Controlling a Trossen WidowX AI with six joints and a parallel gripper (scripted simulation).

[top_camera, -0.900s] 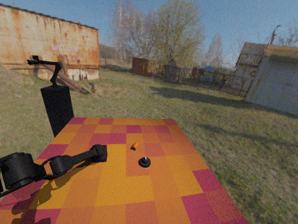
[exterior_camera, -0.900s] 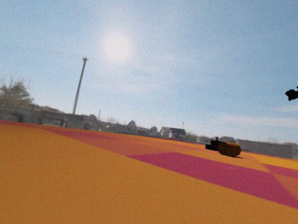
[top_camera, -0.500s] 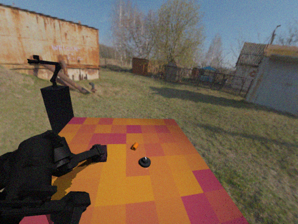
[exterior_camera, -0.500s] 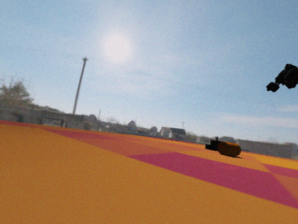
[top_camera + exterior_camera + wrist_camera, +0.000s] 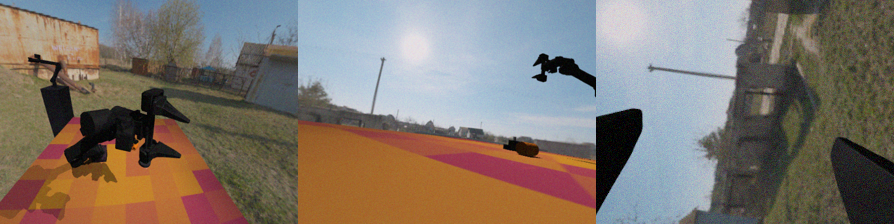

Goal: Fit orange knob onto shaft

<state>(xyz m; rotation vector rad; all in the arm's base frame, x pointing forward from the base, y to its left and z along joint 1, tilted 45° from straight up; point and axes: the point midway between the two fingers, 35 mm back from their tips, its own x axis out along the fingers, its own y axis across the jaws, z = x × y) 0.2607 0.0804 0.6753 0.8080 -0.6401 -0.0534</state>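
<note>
My gripper tip is now 580 mm to the right of the orange knob, 540 mm above it and 100 mm past it. The rest, counted from my gripper tip: round dark pedestal: 530 mm below, 410 mm to the left, 20 mm behind.
</note>
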